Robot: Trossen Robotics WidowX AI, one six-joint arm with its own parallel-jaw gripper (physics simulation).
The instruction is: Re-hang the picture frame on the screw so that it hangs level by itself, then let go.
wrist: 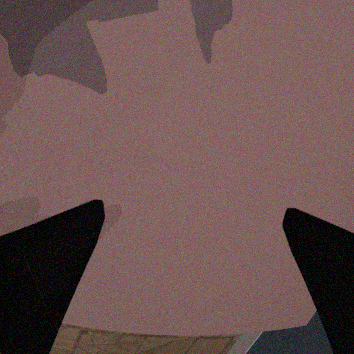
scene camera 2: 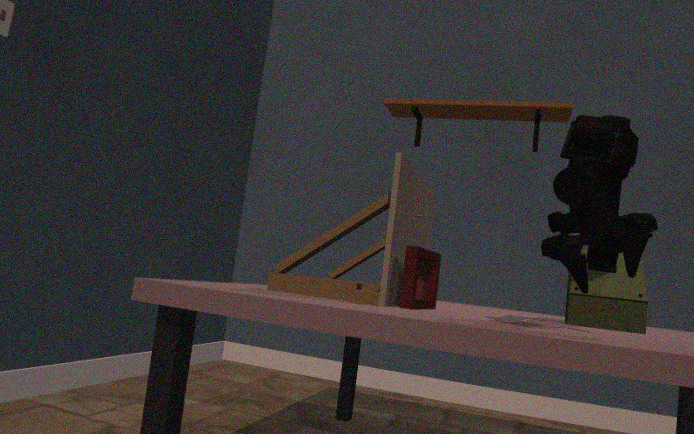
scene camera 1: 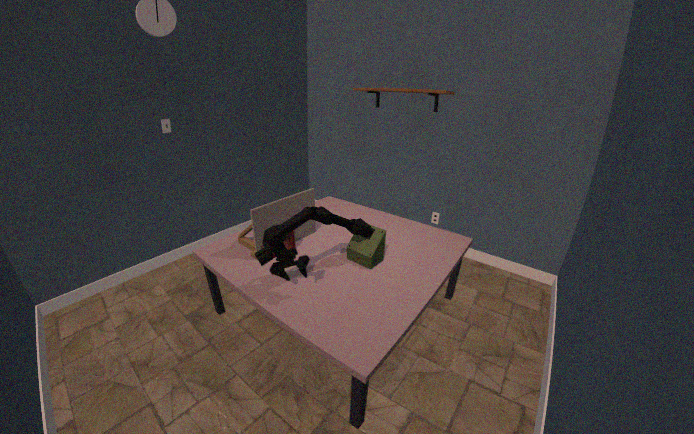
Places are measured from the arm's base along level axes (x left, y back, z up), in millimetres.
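Pixels of known places: gripper, fingertip midpoint: (wrist: 195, 213) (scene camera 2: 608, 285) (scene camera 1: 297, 278); arm's base, link origin: (scene camera 2: 602, 262) (scene camera 1: 367, 232).
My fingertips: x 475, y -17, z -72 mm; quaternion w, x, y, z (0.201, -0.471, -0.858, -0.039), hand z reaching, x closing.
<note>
Ahead of a thing's pixels: the offset from my fingertips to its top centre. "*": to the spot under its first point.
The red picture frame @[dx -161, dy -361, dz +40 mm] (scene camera 2: 410, 278) (scene camera 1: 290, 239) stands upright, low down at the face of the pale upright board @[* dx -22, dy -390, dz +73 mm] (scene camera 2: 394, 225) (scene camera 1: 266, 220), with its lower edge at tabletop level. In scene camera 1 the arm hides most of it. The screw cannot be made out in any view. My gripper (scene camera 1: 296, 277) (scene camera 2: 610, 284) (wrist: 195, 213) is open and empty. It points down above the pink table, out in front of the board and apart from the frame. The wrist view shows tabletop between the fingers; the frame does not show there.
The pink table (scene camera 1: 358, 317) (scene camera 2: 307, 319) (wrist: 200, 150) carries a green block (scene camera 1: 365, 253) (scene camera 2: 606, 312) at the arm's base. Wooden braces (scene camera 2: 332, 232) support the board from behind. An orange wall shelf (scene camera 1: 404, 91) (scene camera 2: 475, 110) is on the far wall.
</note>
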